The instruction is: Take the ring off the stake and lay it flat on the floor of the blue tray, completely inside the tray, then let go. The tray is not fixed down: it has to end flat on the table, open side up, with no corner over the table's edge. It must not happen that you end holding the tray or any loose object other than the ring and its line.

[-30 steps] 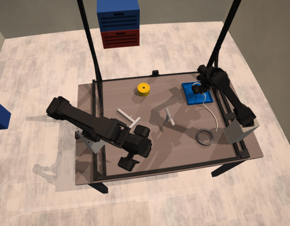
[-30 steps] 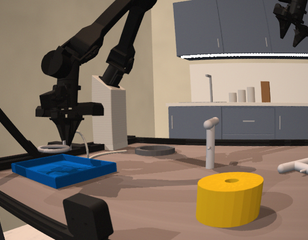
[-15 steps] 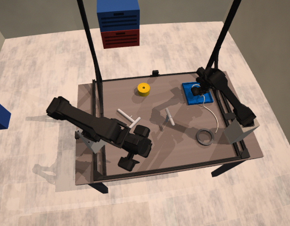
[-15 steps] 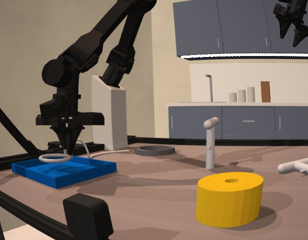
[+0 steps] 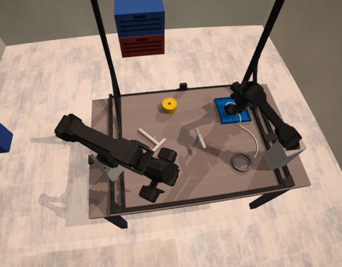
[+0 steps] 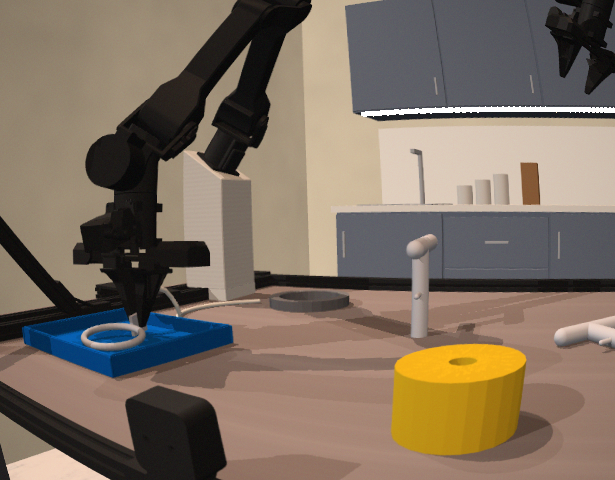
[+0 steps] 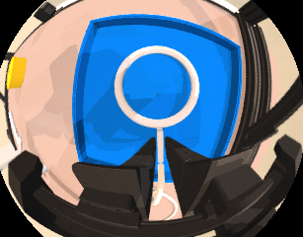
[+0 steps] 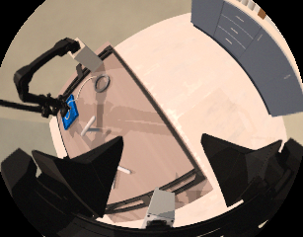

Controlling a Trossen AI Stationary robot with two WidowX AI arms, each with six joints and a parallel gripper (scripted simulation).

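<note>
My left hand is 4 cm past the blue tray, 4 cm above it and 1 cm to the left of it. The rest, counted from my left hand: dark grey ring (32 cm ahead, 4 cm below, 3 cm to the right); white T-shaped pipe (52 cm to the right, 16 cm ahead, 4 cm below); yellow cylinder (42 cm to the right, 8 cm behind, 3 cm below).
</note>
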